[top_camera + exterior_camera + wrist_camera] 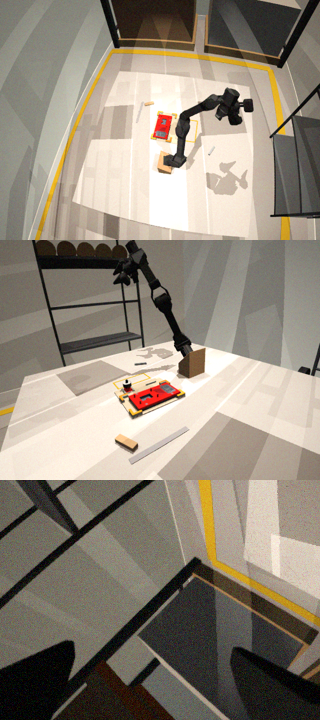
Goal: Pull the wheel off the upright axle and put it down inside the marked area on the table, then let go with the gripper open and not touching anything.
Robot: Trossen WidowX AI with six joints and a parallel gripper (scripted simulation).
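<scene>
My gripper tip is now 500 mm above the wheel, 320 mm to the right of it and 170 mm short of it. Also, from my gripper tip: wooden block 590 mm to the left, 530 mm below, 340 mm ahead; then grey strip 660 mm to the left, 530 mm below, 260 mm ahead.
</scene>
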